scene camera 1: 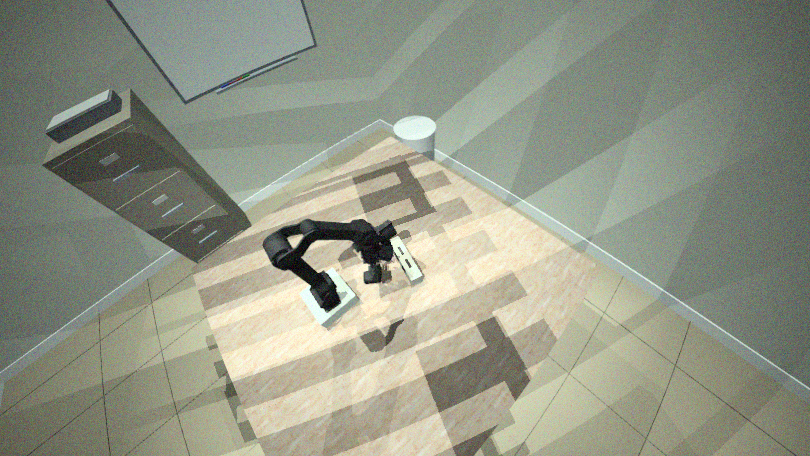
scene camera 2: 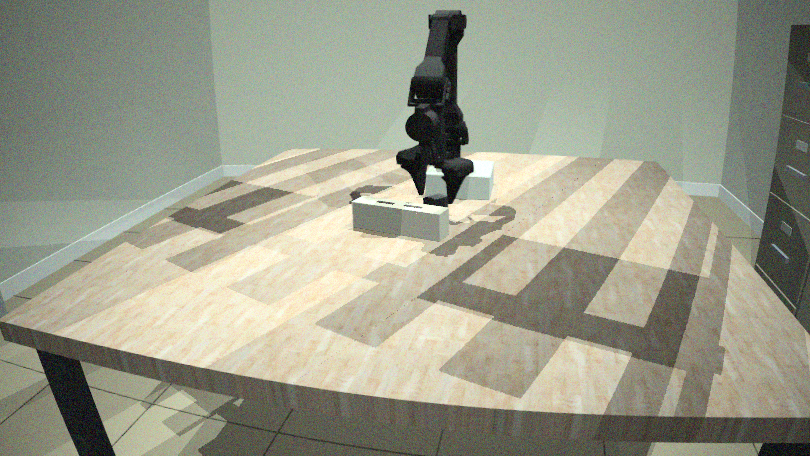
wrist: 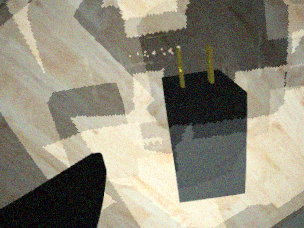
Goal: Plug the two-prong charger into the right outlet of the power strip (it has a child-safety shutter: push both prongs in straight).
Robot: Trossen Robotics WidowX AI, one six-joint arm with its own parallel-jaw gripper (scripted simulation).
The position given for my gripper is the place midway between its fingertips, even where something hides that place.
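Note:
Gripper [scene camera 2: 435, 199], also visible in scene camera 1 [scene camera 1: 374, 268]: open, holding nothing. A charger [wrist: 207, 113] is present too.

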